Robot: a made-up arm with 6 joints. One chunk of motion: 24 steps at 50 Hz.
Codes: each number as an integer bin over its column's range. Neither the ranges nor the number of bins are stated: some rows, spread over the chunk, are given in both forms.
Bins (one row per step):
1: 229 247 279 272 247 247
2: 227 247 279 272 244 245
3: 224 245 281 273 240 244
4: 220 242 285 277 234 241
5: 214 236 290 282 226 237
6: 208 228 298 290 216 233
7: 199 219 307 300 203 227
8: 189 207 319 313 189 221
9: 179 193 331 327 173 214
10: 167 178 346 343 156 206
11: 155 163 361 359 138 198
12: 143 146 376 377 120 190
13: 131 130 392 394 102 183
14: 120 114 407 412 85 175
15: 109 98 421 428 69 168
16: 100 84 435 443 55 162
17: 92 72 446 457 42 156
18: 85 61 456 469 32 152
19: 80 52 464 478 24 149
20: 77 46 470 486 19 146
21: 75 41 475 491 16 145
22: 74 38 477 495 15 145
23: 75 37 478 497 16 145
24: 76 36 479 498 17 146
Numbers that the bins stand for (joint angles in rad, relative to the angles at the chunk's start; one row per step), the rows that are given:
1: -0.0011 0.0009 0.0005 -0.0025 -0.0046 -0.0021
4: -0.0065 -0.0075 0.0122 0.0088 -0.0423 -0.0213
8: -0.0253 -0.0657 0.0780 0.0905 -0.1726 -0.0850
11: -0.0460 -0.1389 0.1594 0.1950 -0.3203 -0.1584
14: -0.0672 -0.2204 0.2485 0.3153 -0.4738 -0.2318
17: -0.0842 -0.2902 0.3241 0.4174 -0.5984 -0.2924
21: -0.0945 -0.3418 0.3803 0.4946 -0.6737 -0.3275
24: -0.0939 -0.3501 0.3880 0.5105 -0.6708 -0.3243
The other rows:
2: -0.0023 0.0009 0.0005 -0.0025 -0.0133 -0.0085
3: -0.0041 -0.0025 0.0044 -0.0003 -0.0249 -0.0117
5: -0.0102 -0.0174 0.0218 0.0202 -0.0654 -0.0340
6: -0.0138 -0.0307 0.0373 0.0383 -0.0944 -0.0468
7: -0.0193 -0.0457 0.0548 0.0610 -0.1321 -0.0659
9: -0.0314 -0.0890 0.1013 0.1223 -0.2189 -0.1074
10: -0.0387 -0.1139 0.1303 0.1586 -0.2682 -0.1329
12: -0.0532 -0.1671 0.1885 0.2358 -0.3724 -0.1839
13: -0.0605 -0.1938 0.2195 0.2744 -0.4246 -0.2063
15: -0.0739 -0.2470 0.2756 0.3516 -0.5202 -0.2541
16: -0.0793 -0.2703 0.3028 0.3856 -0.5607 -0.2732
18: -0.0884 -0.3085 0.3434 0.4447 -0.6273 -0.3051
19: -0.0915 -0.3235 0.3589 0.4651 -0.6505 -0.3147
20: -0.0933 -0.3335 0.3706 0.4832 -0.6650 -0.3243
22: -0.0951 -0.3468 0.3841 0.5037 -0.6766 -0.3275
23: -0.0945 -0.3485 0.3861 0.5082 -0.6737 -0.3275

